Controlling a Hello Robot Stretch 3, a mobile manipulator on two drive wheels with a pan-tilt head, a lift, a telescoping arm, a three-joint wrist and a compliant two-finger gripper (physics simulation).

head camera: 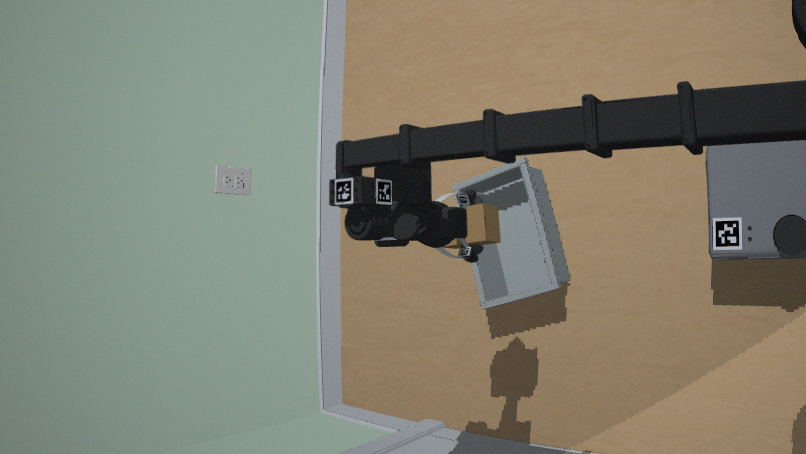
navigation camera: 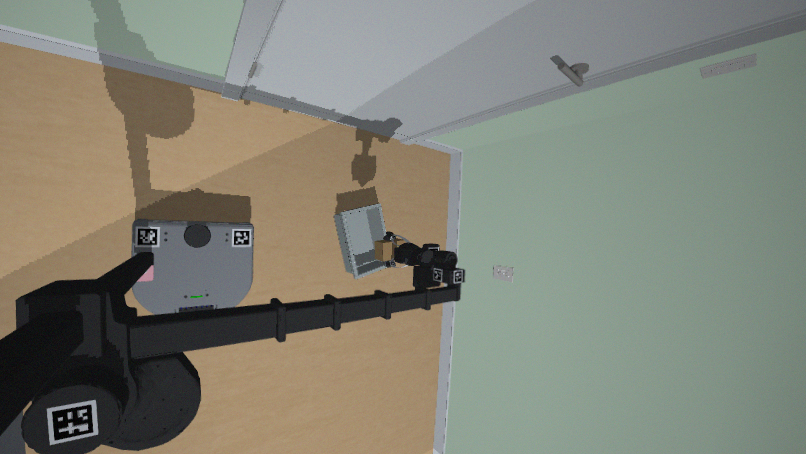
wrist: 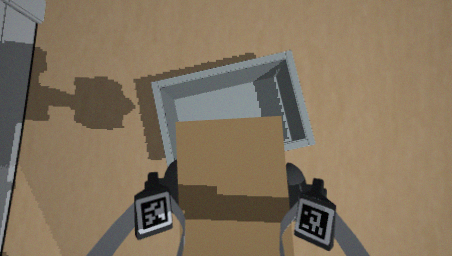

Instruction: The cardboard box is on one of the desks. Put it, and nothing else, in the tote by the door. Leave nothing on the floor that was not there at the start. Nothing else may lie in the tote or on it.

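Places are measured from the robot's base along level axes (x left, y back, z up), in millimetres.
Pixels of known places: robot's base, origin of its link: [head camera: 789, 233] [navigation camera: 197, 234].
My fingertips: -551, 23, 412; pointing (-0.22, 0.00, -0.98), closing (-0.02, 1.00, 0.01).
Note:
For each thing: its top centre in the pictures, then the offset to it from my fingertips, as dx, dy, dz.
- cardboard box, centre of its top: [head camera: 460, 226] [navigation camera: 394, 250] +5, -3, +56
- tote, centre of its top: [head camera: 503, 234] [navigation camera: 368, 240] -98, -12, -292
- outlet, centre of its top: [head camera: 215, 178] [navigation camera: 513, 275] -718, +138, +45
The cardboard box [head camera: 483, 223] [navigation camera: 384, 249] [wrist: 231, 155] is a plain brown box held between the two fingertips. My gripper [head camera: 470, 226] [navigation camera: 389, 249] [wrist: 235, 179] is shut on it, one fingertip on each side. The box is above the floor, over the wall-side long edge of the tote in the head and navigation views. The tote [head camera: 549, 225] [navigation camera: 342, 245] [wrist: 300, 97] is a grey open bin standing on the floor at an angle. The part of its inside that shows holds no object. The box hides the tote's near part in the wrist view.
The green wall [head camera: 169, 281] [navigation camera: 620, 225] with an outlet [head camera: 232, 180] [navigation camera: 503, 273] is close beyond the wrist. The grey door [navigation camera: 451, 67] stands beyond the tote. My base [head camera: 750, 186] [navigation camera: 191, 270] is on the tote's other side. My extended arm [head camera: 541, 128] [navigation camera: 307, 320] spans from mast to wall.

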